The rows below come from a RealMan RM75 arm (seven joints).
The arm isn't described. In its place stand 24 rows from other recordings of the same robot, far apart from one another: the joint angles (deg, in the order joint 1, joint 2, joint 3, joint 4, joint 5, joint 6, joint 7), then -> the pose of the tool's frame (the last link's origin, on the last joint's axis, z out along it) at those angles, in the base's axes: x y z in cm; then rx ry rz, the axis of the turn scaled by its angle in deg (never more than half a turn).
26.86, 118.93, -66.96, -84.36, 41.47, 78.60, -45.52 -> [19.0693 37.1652 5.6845 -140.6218 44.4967 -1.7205]
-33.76, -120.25, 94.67, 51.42, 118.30, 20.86, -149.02 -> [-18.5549 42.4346 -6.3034 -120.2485 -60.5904 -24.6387]
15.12, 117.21, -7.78, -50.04, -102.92, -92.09, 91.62 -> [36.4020 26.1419 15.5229 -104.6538 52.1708 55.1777]
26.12, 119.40, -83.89, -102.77, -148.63, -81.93, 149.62 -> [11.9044 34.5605 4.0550 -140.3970 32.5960 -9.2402]
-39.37, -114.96, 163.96, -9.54, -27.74, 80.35, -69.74 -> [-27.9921 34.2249 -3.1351 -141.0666 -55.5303 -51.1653]
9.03, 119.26, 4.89, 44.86, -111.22, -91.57, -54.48 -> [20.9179 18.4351 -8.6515 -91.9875 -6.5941 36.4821]
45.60, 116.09, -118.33, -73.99, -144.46, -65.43, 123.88 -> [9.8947 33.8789 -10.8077 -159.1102 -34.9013 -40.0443]
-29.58, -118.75, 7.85, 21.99, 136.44, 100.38, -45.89 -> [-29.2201 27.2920 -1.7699 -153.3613 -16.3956 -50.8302]
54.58, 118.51, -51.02, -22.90, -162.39, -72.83, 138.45 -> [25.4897 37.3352 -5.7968 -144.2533 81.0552 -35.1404]
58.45, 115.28, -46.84, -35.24, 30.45, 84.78, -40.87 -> [17.3860 41.6869 -0.7862 -150.9024 79.1204 -11.9822]
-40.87, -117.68, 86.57, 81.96, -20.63, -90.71, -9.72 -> [-14.2094 37.4241 1.1148 -117.1129 -78.3335 23.3675]
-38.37, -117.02, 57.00, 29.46, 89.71, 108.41, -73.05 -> [-16.4987 31.2738 -0.3253 156.1613 8.6979 70.0784]
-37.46, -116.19, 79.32, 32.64, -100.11, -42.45, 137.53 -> [-22.3227 42.2331 -3.9577 -138.3726 11.9184 -9.2290]
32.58, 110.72, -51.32, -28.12, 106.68, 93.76, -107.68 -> [21.6860 36.1940 7.0239 -138.3008 20.8892 75.0363]
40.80, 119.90, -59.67, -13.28, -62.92, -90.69, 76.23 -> [16.5384 35.5568 -2.7706 -138.2784 45.7054 92.9497]
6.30, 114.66, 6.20, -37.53, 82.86, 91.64, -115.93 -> [42.6568 17.7860 17.5531 -86.5442 38.2562 42.5360]
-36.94, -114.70, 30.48, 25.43, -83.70, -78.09, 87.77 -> [-25.0142 39.5558 4.5410 -126.1748 -59.2643 -66.1149]
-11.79, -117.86, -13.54, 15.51, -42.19, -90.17, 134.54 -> [-38.9123 18.8453 -0.7013 -121.2241 -48.7748 -43.4234]
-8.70, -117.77, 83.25, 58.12, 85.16, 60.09, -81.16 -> [-26.3640 30.1122 -2.7777 -145.6149 -32.1802 -31.8413]
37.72, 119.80, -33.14, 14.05, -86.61, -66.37, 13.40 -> [25.9826 30.0680 -12.0938 -136.3915 20.2971 39.5869]
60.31, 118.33, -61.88, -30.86, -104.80, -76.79, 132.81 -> [6.5424 41.0846 -5.4938 155.0361 -72.1931 -32.7285]
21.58, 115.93, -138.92, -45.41, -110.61, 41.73, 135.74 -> [24.2557 34.5159 -7.4693 -104.5300 16.9540 20.3403]
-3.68, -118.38, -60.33, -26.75, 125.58, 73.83, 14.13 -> [-37.8253 24.0702 3.5547 -66.3928 -27.0600 -26.5448]
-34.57, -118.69, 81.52, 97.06, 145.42, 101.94, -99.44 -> [-11.7007 32.6887 2.8574 -163.4178 31.4776 37.2770]
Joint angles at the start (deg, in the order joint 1, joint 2, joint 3, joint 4, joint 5, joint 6, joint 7): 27.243, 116.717, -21.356, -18.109, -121.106, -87.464, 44.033
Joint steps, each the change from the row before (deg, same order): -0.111, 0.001, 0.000, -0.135, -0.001, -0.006, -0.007; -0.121, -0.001, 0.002, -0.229, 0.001, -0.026, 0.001; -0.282, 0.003, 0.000, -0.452, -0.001, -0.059, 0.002; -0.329, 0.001, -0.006, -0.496, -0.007, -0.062, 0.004; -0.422, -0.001, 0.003, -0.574, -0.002, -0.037, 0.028; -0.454, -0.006, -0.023, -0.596, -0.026, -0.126, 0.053; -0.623, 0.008, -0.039, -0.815, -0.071, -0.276, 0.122; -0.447, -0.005, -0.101, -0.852, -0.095, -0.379, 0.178; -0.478, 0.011, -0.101, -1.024, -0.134, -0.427, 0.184; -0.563, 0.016, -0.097, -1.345, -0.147, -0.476, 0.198; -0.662, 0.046, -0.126, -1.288, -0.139, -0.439, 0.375; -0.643, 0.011, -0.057, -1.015, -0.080, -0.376, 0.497; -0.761, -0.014, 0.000, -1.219, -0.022, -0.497, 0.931
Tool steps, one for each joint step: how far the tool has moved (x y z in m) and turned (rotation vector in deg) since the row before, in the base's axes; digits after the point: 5 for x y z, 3 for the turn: 0.00066, -0.00034, 0.00044, 0.077, -0.101, -0.058; 0.00076, -0.00022, 0.00078, 0.124, -0.154, -0.032; 0.00167, -0.00071, 0.00149, 0.233, -0.298, -0.099; 0.00193, -0.00092, 0.00164, 0.245, -0.337, -0.128; 0.00251, -0.00125, 0.00194, 0.297, -0.400, -0.234; 0.00250, -0.00159, 0.00199, 0.226, -0.372, -0.207; 0.00313, -0.00247, 0.00256, 0.205, -0.423, -0.250; 0.00207, -0.00165, 0.00265, 0.095, -0.404, -0.010; 0.00217, -0.00170, 0.00306, 0.120, -0.512, 0.044; 0.00263, -0.00174, 0.00410, 0.245, -0.728, 0.082; 0.00291, -0.00250, 0.00364, 0.122, -0.602, -0.187; 0.00284, -0.00266, 0.00318, 0.074, -0.347, -0.429; 0.00326, -0.00306, 0.00426, 0.075, -0.181, -0.770
